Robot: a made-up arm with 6 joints.
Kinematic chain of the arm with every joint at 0, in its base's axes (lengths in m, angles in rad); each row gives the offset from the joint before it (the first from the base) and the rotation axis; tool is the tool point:
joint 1: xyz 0 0 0.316 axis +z
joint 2: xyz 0 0 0 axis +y
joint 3: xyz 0 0 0.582 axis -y
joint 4: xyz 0 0 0 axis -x
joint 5: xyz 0.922 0 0 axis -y
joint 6: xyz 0 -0.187 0 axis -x
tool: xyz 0 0 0
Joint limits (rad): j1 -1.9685..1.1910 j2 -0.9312..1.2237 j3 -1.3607..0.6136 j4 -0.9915..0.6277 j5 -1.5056..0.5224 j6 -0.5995..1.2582
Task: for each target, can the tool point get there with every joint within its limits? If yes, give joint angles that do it. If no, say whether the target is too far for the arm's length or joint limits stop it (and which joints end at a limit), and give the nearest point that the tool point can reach.
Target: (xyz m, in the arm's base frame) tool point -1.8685 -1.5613 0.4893
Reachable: no: too far | nearest point -0.6910 -1.1870 0.4251 | short by 1.237 m
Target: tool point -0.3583 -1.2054 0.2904
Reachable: yes | joints -1.7137 0.8173 0.2985 0.2070 -0.0538 1.0339
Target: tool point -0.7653 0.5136 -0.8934
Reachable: no: joint limits stop it (at a limit: joint 1, joint 2) | nearest point -0.2209 -0.0431 -0.3058 | short by 0.975 m
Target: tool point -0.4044 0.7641 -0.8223
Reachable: no: joint limits stop it (at a limit: joint 1, joint 2, joint 4) | nearest point 0.3012 0.4784 -0.4212 | short by 0.860 m
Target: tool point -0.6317 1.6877 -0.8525
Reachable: no: too far | nearest point 0.4708 0.9034 -0.2967 | short by 1.463 m
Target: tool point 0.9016 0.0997 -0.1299
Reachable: yes | joints 0.3099 0.8880 -0.1343 -0.2739 0.0425 1.1170
